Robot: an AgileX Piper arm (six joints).
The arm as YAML. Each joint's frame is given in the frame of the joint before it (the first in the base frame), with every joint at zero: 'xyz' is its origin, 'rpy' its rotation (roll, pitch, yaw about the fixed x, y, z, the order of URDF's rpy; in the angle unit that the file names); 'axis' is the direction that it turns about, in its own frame. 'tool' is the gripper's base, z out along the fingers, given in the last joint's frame.
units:
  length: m
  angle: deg
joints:
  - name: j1
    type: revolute
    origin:
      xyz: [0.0, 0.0, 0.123]
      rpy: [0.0, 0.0, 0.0]
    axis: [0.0, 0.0, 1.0]
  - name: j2
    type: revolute
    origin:
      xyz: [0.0, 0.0, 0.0]
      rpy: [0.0, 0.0, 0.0]
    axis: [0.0, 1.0, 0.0]
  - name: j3
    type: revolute
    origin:
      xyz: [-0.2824, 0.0, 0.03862]
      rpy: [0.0, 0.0, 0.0]
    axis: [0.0, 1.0, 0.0]
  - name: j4
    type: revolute
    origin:
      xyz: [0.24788, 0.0, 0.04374]
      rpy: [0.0, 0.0, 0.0]
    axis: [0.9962, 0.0, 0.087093]
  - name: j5
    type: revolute
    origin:
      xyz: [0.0, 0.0, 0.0]
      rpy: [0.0, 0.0, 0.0]
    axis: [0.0, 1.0, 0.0]
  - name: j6
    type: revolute
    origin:
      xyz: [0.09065, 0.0, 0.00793]
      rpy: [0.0, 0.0, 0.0]
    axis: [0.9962, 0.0, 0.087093]
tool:
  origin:
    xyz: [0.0, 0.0, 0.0]
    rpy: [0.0, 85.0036, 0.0]
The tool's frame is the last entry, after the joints.
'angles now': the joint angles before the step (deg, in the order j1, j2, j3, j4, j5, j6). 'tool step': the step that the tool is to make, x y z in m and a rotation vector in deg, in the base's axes. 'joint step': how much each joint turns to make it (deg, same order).
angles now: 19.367 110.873 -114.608 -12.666 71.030 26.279
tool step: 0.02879 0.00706 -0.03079 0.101 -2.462 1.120
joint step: -0.389 5.174 -0.648 -0.540 -7.063 0.000
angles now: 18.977 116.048 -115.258 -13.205 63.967 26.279
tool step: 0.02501 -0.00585 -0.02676 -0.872 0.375 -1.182
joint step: -1.571 5.432 -3.039 -0.690 -1.815 0.000
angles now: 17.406 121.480 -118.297 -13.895 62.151 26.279
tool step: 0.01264 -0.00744 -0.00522 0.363 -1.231 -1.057
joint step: -1.307 2.312 -2.589 0.002 -1.037 -0.001
